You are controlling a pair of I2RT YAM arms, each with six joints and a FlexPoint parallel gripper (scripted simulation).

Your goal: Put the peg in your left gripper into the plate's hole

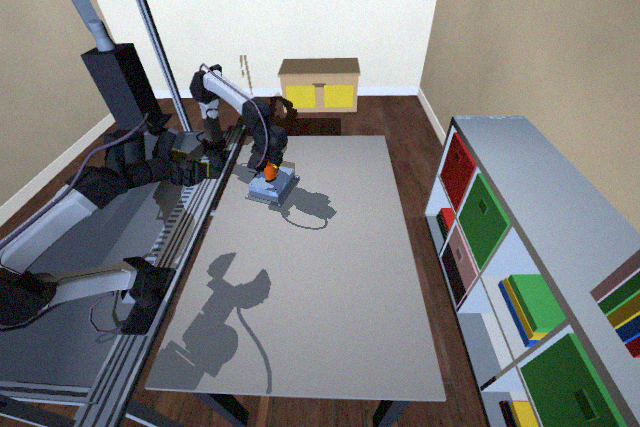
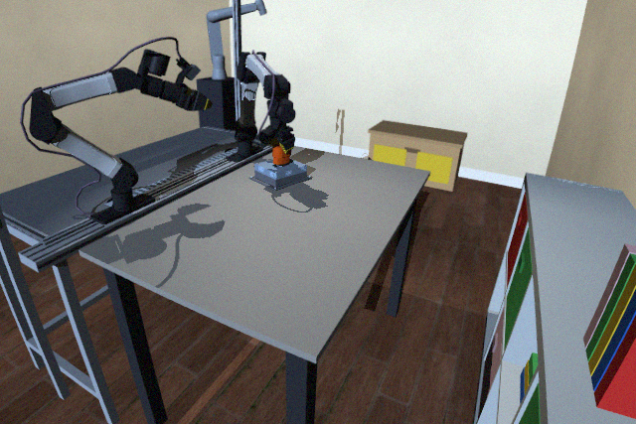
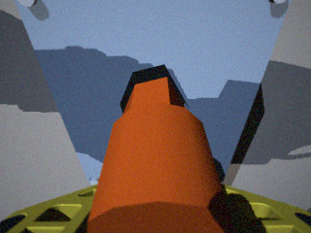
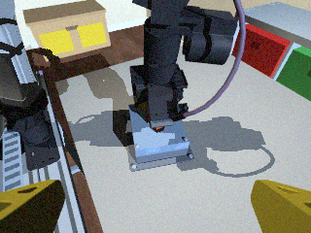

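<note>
Right now my left hand is 70 mm above the blue plate and 10 mm to the left of it. Round my left hand: orange peg 20 mm below.
</note>
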